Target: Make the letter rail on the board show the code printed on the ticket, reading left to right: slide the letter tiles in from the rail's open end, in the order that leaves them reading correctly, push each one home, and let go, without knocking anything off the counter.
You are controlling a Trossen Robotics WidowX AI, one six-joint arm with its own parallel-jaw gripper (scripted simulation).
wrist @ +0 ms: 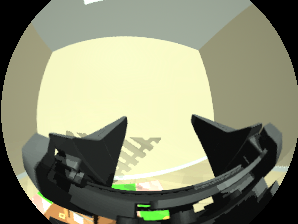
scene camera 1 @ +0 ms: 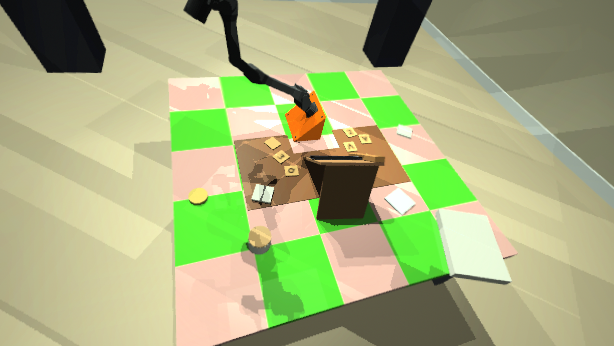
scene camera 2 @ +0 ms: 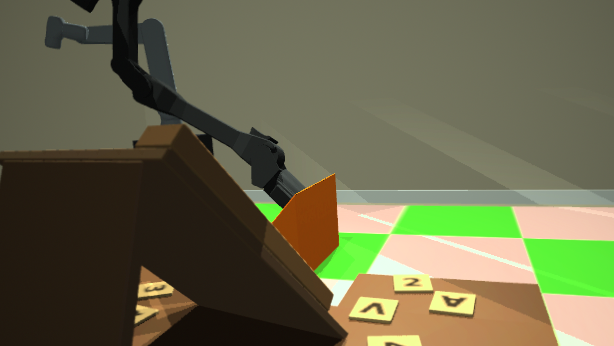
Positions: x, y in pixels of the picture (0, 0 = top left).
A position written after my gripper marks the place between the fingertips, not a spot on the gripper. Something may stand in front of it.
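Scene:
You'd see my gripper in the wrist view (160, 118), but that wrist view does not show a white slab, which is hidden there by my gripper. The slab does show in scene camera 1 (470, 247), while my gripper is out of frame in scene camera 1. As for scene camera 2, my gripper is out of frame there, and the slab is out of frame in scene camera 2 as well.

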